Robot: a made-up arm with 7 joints.
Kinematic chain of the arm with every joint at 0, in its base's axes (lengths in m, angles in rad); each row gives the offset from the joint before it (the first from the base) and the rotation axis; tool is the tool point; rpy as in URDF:
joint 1: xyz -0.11 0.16 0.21 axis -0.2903 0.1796 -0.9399
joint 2: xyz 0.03 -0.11 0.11 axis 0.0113 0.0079 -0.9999
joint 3: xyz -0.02 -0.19 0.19 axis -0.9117 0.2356 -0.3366
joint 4: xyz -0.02 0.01 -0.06 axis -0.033 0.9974 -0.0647
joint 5: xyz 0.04 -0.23 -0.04 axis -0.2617 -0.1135 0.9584
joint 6: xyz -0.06 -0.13 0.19 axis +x
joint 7: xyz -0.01 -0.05 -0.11 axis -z
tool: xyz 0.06 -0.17 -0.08 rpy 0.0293 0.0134 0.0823
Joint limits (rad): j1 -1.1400..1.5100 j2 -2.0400..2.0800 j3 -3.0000..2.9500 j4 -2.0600..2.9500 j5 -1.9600..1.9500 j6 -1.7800..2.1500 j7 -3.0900..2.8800
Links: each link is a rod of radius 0.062 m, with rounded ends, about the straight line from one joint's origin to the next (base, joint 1, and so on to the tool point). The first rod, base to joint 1, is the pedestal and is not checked.
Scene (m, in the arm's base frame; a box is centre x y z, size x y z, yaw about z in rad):
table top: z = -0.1
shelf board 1: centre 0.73 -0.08 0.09 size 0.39 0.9 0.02 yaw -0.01
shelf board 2: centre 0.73 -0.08 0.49 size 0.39 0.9 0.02 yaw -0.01
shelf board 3: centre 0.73 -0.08 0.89 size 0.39 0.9 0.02 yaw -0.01
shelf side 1: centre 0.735 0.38 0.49 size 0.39 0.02 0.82 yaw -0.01
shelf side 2: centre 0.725 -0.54 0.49 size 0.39 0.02 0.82 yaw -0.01
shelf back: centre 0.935 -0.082 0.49 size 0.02 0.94 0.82 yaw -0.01
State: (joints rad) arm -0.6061 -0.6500 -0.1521 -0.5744 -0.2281 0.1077 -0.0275
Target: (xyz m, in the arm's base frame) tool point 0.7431 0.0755 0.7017
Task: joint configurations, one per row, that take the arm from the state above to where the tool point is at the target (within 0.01 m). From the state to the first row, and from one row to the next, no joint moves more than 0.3 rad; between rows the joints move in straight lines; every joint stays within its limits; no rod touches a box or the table.
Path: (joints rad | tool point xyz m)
1: -0.4063 -0.6615 -0.1620 -0.6240 -0.2740 0.2928 -0.3040 | 0.5427 -0.1898 0.2931
2: -0.2064 -0.6729 -0.1719 -0.6736 -0.3200 0.4779 -0.5804 | 0.4447 -0.2269 0.3365
3: -0.0066 -0.6844 -0.1818 -0.7232 -0.3659 0.6630 -0.8569 | 0.3434 -0.2584 0.4022
4: 0.1933 -0.6958 -0.1917 -0.7728 -0.4119 0.8481 -1.1334 | 0.2365 -0.2874 0.4832
5: 0.0305 -0.7438 -0.0475 -0.7972 -0.1636 0.7781 -1.0855 | 0.3062 -0.2287 0.5130
6: -0.1323 -0.7918 0.0966 -0.8215 0.0847 0.7080 -1.0377 | 0.3581 -0.1569 0.5523
7: -0.2951 -0.8397 0.2408 -0.8459 0.3330 0.6380 -0.9898 | 0.3847 -0.0761 0.6005
8: -0.4579 -0.8877 0.3849 -0.8703 0.5813 0.5679 -0.9419 | 0.3795 0.0062 0.6530
9: -0.6207 -0.9357 0.5291 -0.8947 0.8296 0.4979 -0.8941 | 0.3402 0.0795 0.7017
10: -0.7073 -0.9343 0.4512 -0.7948 0.5697 0.2416 -0.6013 | 0.4737 0.1099 0.7602
11: -0.7939 -0.9328 0.3733 -0.6950 0.3097 -0.0146 -0.3085 | 0.6210 0.1063 0.7593
12: -0.8805 -0.9314 0.2955 -0.5951 0.0498 -0.2708 -0.0157 | 0.7431 0.0755 0.7017

